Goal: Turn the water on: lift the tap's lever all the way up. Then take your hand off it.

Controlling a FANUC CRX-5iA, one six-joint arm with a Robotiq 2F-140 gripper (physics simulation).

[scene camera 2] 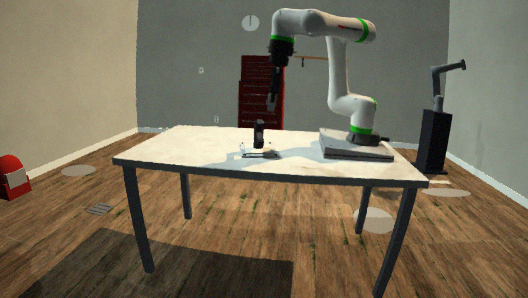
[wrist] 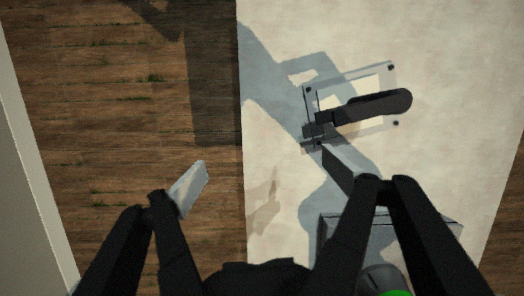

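Pixels of known places: gripper, fingertip midpoint: (scene camera 2: 270, 107) (wrist: 262, 162); arm's base, link origin: (scene camera 2: 358, 141) (wrist: 377, 281).
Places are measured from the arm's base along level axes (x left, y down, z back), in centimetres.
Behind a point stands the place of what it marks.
Note:
The black tap (scene camera 2: 258, 134) {x 13.4, y -4.0, z -53.2 cm} (wrist: 380, 105) {x 12.5, y -10.3, z -53.2 cm} stands on a clear base plate with dark screws at its corners, on the table. In the scene view it is a narrow upright shape; in the wrist view it is a long dark arm with a rounded end. I cannot clearly tell the lever from the body, or its angle. My gripper (scene camera 2: 271, 103) {x 33.3, y -19.4, z -47.2 cm} (wrist: 262, 162) {x 33.3, y -19.4, z -47.2 cm} is open, its fingers wide apart with nothing between them. It hangs above the tap and a little to its right in the scene view. In the wrist view the tap lies beyond the right fingertip, apart from it.
The white table (scene camera 2: 200, 145) {x 4.9, y 5.3, z -84.9 cm} (wrist: 450, 165) {x -22.8, y 5.3, z -34.7 cm} carries the tap and the arm's grey base plate (scene camera 2: 350, 148) {x 14.3, y 0.2, z -8.4 cm}, to the right in the scene view. A table edge runs left of the tap in the wrist view. A red tool cabinet (scene camera 2: 250, 95) stands behind the table.

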